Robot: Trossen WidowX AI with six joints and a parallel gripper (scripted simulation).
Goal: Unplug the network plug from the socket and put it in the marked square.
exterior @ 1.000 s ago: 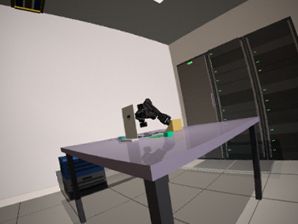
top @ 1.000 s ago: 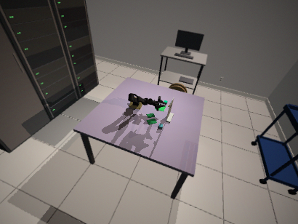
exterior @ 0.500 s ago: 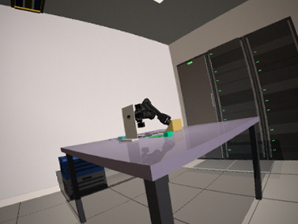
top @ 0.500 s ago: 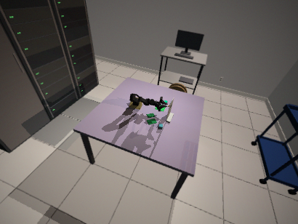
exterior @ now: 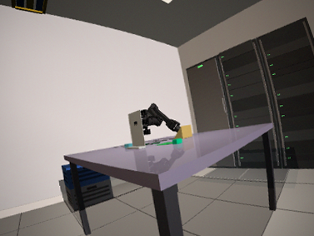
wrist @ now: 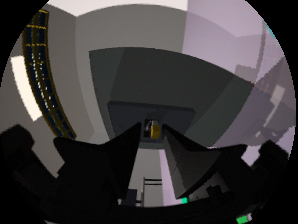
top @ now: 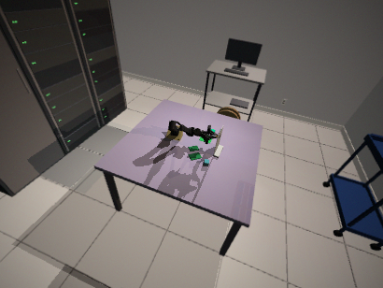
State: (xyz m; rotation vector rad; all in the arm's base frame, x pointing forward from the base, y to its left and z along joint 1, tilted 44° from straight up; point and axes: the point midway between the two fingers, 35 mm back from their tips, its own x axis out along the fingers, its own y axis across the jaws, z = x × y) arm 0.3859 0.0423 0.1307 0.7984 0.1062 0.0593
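Right now my gripper tip is 10 mm short of the white plug. From my gripper tip the other things lie so: grey panel 30 mm ahead, 60 mm below; then cyan block 40 mm behind, 200 mm to the right, 160 mm below; then green marked square 110 mm behind, 150 mm to the left, 170 mm below.
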